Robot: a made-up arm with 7 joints. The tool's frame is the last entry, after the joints.
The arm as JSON. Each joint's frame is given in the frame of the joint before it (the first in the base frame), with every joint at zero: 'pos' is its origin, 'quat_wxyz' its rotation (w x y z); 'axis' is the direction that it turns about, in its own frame. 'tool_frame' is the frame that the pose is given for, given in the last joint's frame.
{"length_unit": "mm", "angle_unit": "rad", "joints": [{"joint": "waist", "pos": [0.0, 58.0, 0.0], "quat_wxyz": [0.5, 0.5, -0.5, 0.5], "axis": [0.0, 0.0, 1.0]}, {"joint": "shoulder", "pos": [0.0, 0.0, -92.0], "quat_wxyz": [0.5, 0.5, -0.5, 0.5], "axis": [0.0, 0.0, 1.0]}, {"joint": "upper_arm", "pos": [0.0, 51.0, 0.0], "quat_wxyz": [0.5, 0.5, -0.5, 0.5], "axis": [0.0, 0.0, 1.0]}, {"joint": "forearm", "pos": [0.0, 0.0, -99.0], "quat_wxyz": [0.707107, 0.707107, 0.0, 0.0], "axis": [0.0, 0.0, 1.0]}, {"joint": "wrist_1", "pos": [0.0, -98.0, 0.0], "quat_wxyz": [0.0, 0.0, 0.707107, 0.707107], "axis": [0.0, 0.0, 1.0]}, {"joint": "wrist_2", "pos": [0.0, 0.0, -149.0], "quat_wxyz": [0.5, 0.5, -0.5, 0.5], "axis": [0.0, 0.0, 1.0]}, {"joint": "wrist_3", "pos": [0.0, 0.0, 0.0], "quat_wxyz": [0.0, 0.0, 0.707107, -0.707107], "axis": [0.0, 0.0, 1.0]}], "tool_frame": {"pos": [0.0, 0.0, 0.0], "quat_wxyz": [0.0, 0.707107, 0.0, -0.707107]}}
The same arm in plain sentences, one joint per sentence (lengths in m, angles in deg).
The arm has seven revolute joints in a row. What follows holds with every joint at zero, and every direction is one of the base frame's. Joint 1 lies 0.058 m along +y from the base frame's origin and turns about -y. Joint 2 lies 0.092 m along +y from joint 1 and turns about +x. Joint 3 lies 0.051 m along -z from joint 2 and turns about +z. Joint 4 lies 0.099 m along -z from joint 3 and turns about -y. Joint 5 lies 0.098 m along -z from joint 4 and turns about +z. Joint 6 lies 0.149 m along -z from joint 5 and turns about +y. Joint 7 lies at the same point as joint 6 and turns about -x. The tool frame, which is the frame that the pose is given for, lies at the same point as joint 7; its axes are parallel to the base frame's.
